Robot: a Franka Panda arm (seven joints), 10 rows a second.
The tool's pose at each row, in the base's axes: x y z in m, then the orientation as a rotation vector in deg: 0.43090, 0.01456, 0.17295, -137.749, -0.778, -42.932; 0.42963, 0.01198, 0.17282, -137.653, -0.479, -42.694; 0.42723, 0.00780, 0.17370, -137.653, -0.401, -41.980; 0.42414, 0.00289, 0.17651, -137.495, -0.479, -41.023; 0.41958, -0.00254, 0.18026, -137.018, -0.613, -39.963; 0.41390, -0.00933, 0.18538, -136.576, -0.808, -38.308; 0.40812, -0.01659, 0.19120, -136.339, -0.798, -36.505; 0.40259, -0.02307, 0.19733, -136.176, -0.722, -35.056
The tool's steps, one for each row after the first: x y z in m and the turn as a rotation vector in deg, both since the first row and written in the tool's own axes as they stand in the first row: -0.00071, 0.00193, -0.00201, 0.079, -0.073, 0.298; -0.00158, 0.00440, -0.00615, 0.219, -0.545, 0.565; -0.00191, 0.00626, -0.01232, 0.589, -1.188, 0.832; -0.00291, 0.00776, -0.02013, 1.287, -1.850, 1.159; -0.00391, 0.00939, -0.03018, 2.082, -2.952, 1.613; -0.00455, 0.01100, -0.04099, 2.657, -4.159, 2.206; -0.00496, 0.01185, -0.05145, 3.068, -5.124, 2.722
